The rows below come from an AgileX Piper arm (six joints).
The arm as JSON. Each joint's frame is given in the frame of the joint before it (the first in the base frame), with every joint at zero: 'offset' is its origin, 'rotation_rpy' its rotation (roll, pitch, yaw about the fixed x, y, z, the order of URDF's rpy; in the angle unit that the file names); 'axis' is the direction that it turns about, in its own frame. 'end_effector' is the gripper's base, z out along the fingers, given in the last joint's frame.
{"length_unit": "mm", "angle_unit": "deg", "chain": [
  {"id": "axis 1", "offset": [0.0, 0.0, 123.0], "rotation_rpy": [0.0, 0.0, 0.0], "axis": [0.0, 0.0, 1.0]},
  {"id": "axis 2", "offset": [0.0, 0.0, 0.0], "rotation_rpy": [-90.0, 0.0, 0.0], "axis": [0.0, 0.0, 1.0]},
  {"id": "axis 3", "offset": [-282.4, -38.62, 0.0], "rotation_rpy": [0.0, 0.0, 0.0], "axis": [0.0, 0.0, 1.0]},
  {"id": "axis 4", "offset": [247.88, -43.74, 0.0], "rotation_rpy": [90.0, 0.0, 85.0], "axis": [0.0, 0.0, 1.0]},
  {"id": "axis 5", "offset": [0.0, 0.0, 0.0], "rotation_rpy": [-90.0, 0.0, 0.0], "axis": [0.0, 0.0, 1.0]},
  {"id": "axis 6", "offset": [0.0, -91.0, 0.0], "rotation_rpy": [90.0, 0.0, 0.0], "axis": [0.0, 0.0, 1.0]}
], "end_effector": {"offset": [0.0, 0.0, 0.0], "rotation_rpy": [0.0, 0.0, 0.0]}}
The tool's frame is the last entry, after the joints.
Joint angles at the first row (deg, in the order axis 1, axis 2, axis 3, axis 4, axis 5, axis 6):
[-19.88 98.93 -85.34 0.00 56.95 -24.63]
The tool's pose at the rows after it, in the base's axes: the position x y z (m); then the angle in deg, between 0 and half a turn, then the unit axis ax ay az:
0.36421, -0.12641, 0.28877, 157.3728, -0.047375, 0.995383, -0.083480
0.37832, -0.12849, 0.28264, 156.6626, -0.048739, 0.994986, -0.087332
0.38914, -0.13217, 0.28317, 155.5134, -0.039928, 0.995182, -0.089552
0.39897, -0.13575, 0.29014, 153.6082, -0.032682, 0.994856, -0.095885
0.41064, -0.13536, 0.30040, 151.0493, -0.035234, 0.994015, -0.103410
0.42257, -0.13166, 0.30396, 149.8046, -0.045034, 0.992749, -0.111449
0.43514, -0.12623, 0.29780, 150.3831, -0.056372, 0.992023, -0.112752
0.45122, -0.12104, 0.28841, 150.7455, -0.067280, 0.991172, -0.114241
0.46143, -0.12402, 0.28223, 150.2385, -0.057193, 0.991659, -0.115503
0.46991, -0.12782, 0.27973, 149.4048, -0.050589, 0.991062, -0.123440
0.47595, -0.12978, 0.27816, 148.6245, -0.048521, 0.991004, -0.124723
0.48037, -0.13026, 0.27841, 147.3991, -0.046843, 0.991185, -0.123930
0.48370, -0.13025, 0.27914, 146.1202, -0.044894, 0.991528, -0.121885
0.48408, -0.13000, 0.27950, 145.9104, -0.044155, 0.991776, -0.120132
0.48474, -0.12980, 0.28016, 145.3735, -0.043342, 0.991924, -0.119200
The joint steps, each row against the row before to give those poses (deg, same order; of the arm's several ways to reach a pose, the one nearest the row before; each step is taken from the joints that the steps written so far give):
[0.82 3.13 -2.26 -0.44 -0.95 0.29]
[0.45 2.80 -2.42 -0.35 -1.20 0.43]
[0.00 2.08 -2.97 -0.04 -0.26 1.03]
[0.00 1.59 -3.62 -0.20 0.00 0.89]
[0.56 1.61 -4.30 -0.08 0.00 0.27]
[1.06 1.94 -3.52 -0.79 0.12 0.18]
[1.25 2.64 -2.87 -0.76 0.75 0.18]
[1.27 3.54 -3.71 -0.72 0.49 0.22]
[0.01 2.53 -2.76 -0.35 -0.25 1.29]
[-0.05 2.08 -2.79 -0.89 -0.33 0.99]
[-0.06 1.47 -2.06 0.10 -0.19 0.13]
[0.00 0.84 -1.32 0.46 -0.66 0.06]
[0.00 0.52 -0.86 0.62 -0.81 0.04]
[0.00 0.04 -0.14 0.26 -0.05 0.00]
[0.00 0.00 -0.05 0.27 -0.43 0.02]

